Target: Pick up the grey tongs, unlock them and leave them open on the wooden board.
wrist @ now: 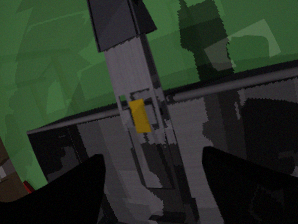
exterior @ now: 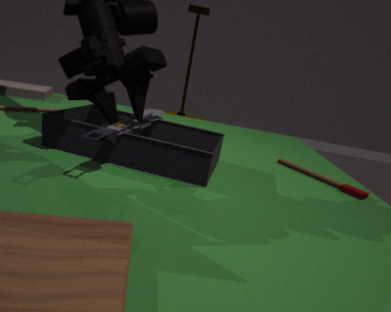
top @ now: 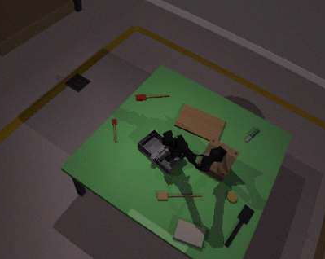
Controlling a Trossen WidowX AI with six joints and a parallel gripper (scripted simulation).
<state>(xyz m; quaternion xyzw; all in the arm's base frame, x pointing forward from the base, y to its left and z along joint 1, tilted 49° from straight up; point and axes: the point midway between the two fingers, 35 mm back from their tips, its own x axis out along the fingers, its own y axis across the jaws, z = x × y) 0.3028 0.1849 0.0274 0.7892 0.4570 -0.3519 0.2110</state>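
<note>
The yellow lock tab lies 20 mm to the right of my gripper tip. Also, from my gripper tip: roasting tin: 10 mm ahead, 50 mm to the left, 40 mm below; then wooden board: 60 mm behind, 370 mm to the right, 60 mm below; then green object: 440 mm behind, 560 mm to the right, 60 mm below.
</note>
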